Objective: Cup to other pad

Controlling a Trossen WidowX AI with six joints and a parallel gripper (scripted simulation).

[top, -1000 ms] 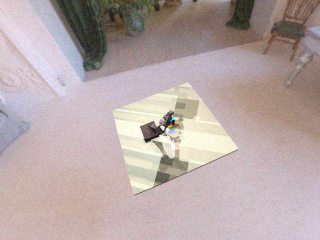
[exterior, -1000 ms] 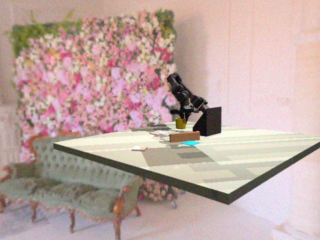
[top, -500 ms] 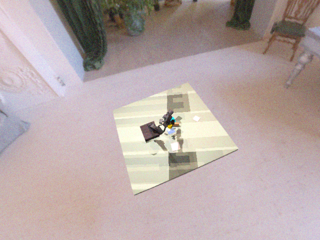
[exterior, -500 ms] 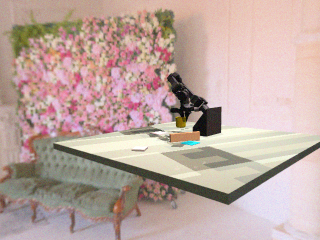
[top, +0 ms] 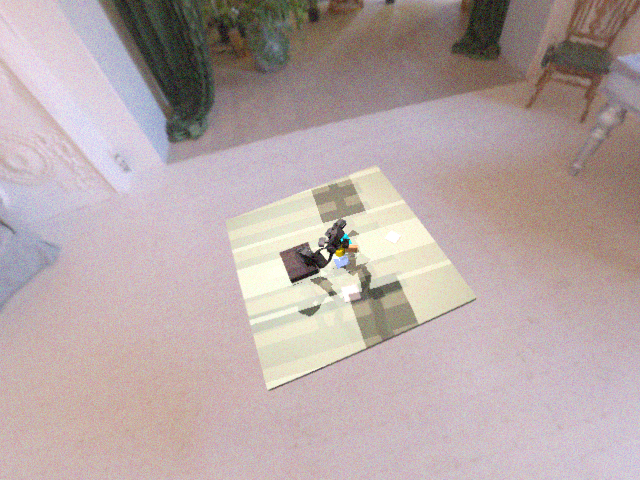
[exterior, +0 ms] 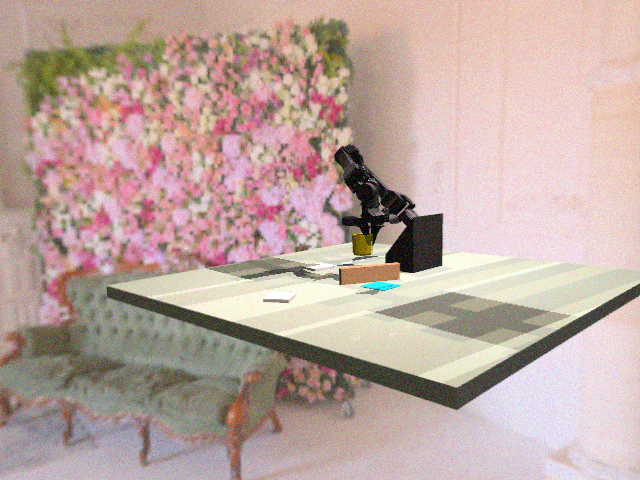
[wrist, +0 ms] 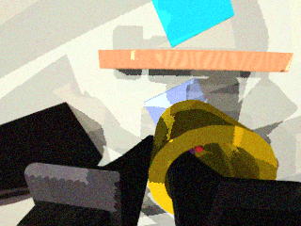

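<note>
My gripper tip is now 6 cm short of the wooden block, 4 cm to the right of it and 9 cm above it. Round my gripper tip: yellow cup (2 cm ahead, 2 cm to the right); then flat white pad (41 cm ahead, 5 cm to the right, 10 cm below).
</note>
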